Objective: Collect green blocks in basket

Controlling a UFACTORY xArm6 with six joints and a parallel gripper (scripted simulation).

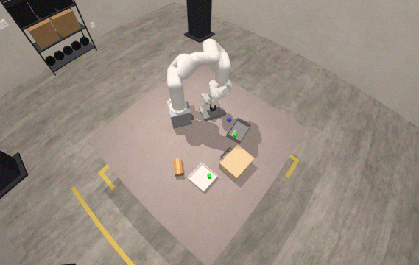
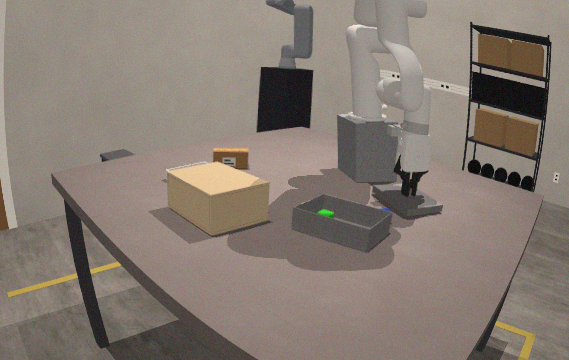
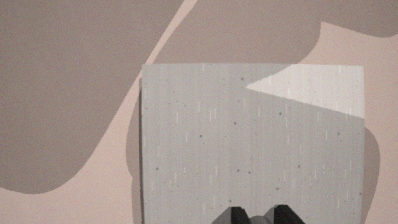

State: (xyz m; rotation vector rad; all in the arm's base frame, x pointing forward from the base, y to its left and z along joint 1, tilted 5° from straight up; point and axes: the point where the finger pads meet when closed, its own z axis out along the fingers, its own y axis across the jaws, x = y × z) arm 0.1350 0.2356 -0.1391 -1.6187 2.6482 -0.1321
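Now: the metal box 29 cm ahead of my hand, 1 cm to the right of it and 2 cm below it. From my hand the other things lie so: light wooden cabinet 43 cm ahead, 25 cm to the right; blue block 16 cm ahead, 2 cm to the left, 3 cm below; grey metal lid 3 cm below.
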